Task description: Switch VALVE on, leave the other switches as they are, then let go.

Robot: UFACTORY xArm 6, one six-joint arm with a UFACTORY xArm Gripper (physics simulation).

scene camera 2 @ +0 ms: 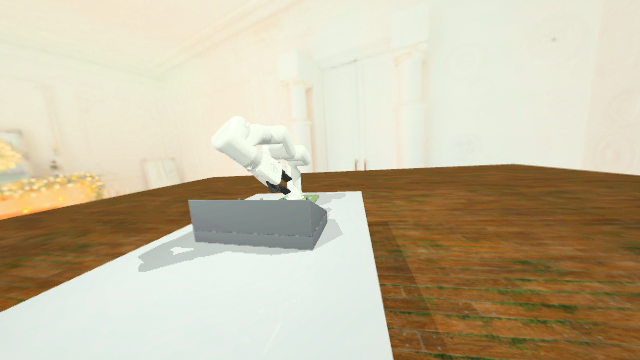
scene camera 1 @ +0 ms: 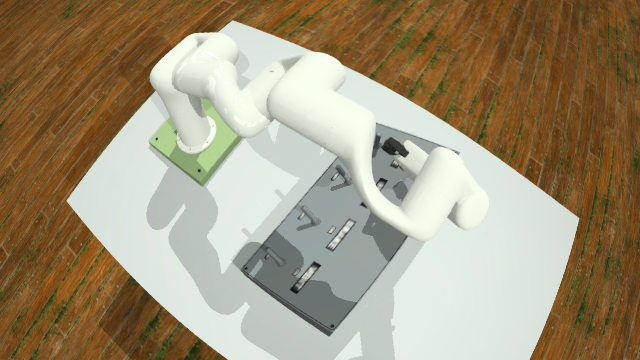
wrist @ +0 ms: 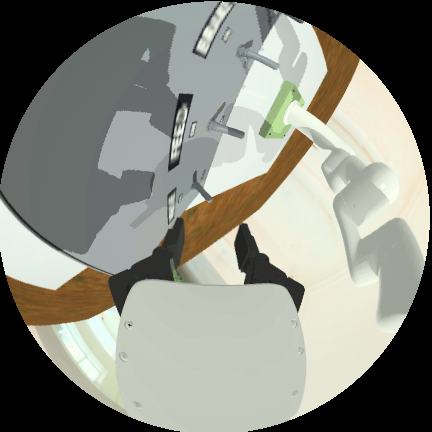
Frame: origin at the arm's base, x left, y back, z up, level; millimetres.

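Seen in the pictures: gripper, fingertip midpoint: [scene camera 2: 288, 186] [scene camera 1: 395, 152] [wrist: 210, 230]; arm's base, origin of the base link: [scene camera 2: 294, 198] [scene camera 1: 196, 134] [wrist: 289, 111].
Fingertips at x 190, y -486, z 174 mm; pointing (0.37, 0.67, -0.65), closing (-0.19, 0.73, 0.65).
Note:
Offsets run from my fingertips to a thing's top centre. "pt": to the spot under its first point. Level surfaces: height alone.
The VALVE switch is a grey lever @(pt dz -77, dx +47, dy +62 mm) [wrist: 202, 193] beside the small blurred VALVE label @(dz -73, dx +51, dy -2 mm) [wrist: 171, 206] in the wrist view. It stands out from the sloping grey panel [scene camera 1: 345, 290] [scene camera 2: 250, 217] [wrist: 60, 150]. In scene camera 1 its lever @(dz -59, dx +50, dy +67 mm) [scene camera 1: 377, 142] is partly hidden by the arm. I cannot tell for sure which way it is set. My gripper [scene camera 1: 389, 145] [scene camera 2: 288, 183] [wrist: 210, 230] is open, with nothing between its black fingers. It is above the VALVE end of the panel, apart from the lever; in the wrist view the lever tip shows beyond the fingertips.
The FEED lever @(dz -70, dx -71, dy +78 mm) [scene camera 1: 342, 174] [wrist: 227, 131] is the neighbouring switch. Another lever @(dz -70, dx -191, dy +75 mm) [scene camera 1: 309, 215] [wrist: 259, 57] and an end lever @(dz -70, dx -310, dy +72 mm) [scene camera 1: 275, 256] stand farther along the panel. The arm's green base plate [scene camera 1: 187, 167] [wrist: 272, 120] is on the white table @(dz -200 mm) [scene camera 1: 500, 280] [scene camera 2: 200, 310].

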